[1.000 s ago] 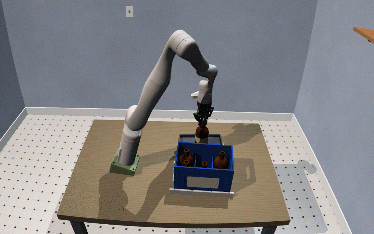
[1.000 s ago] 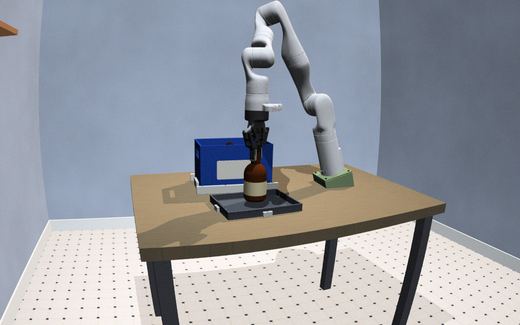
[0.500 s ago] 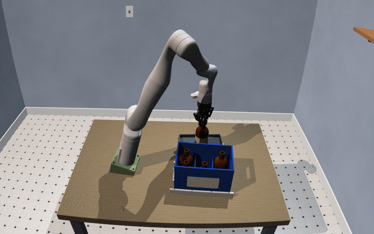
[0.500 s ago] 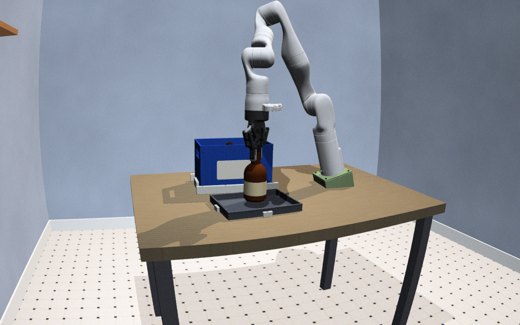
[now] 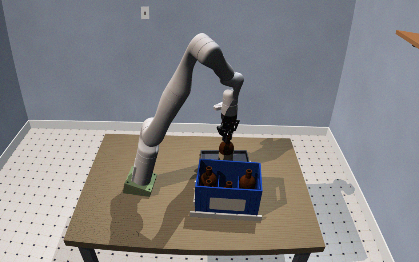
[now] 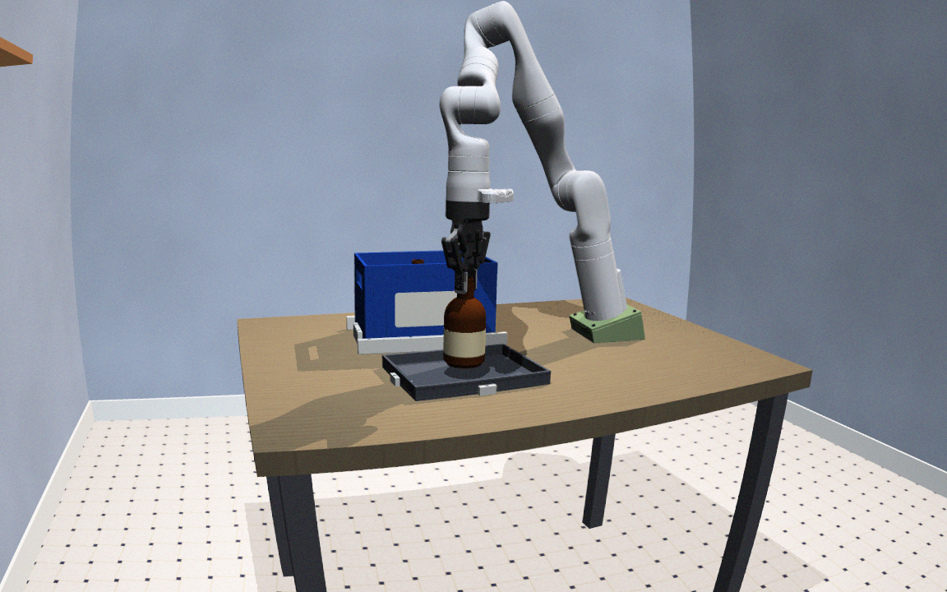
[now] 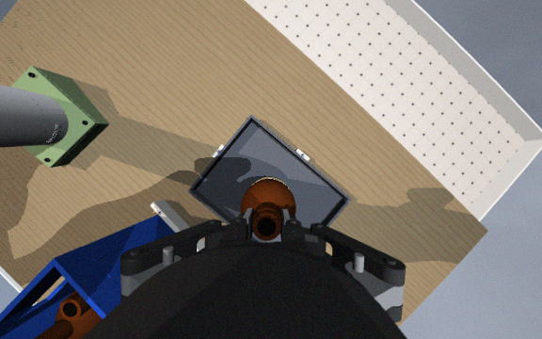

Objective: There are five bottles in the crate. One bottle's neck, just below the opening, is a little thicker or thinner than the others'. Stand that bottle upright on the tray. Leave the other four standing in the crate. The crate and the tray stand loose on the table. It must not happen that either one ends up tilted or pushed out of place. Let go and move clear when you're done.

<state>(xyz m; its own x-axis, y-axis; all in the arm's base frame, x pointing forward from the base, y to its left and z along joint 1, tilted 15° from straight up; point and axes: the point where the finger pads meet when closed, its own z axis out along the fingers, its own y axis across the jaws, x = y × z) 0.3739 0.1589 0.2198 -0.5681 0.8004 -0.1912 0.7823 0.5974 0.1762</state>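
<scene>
Now: hand 160 mm above the dark grey tray. Also, from my hand: blue crate: 30 mm behind, 270 mm to the right, 90 mm below.
</scene>
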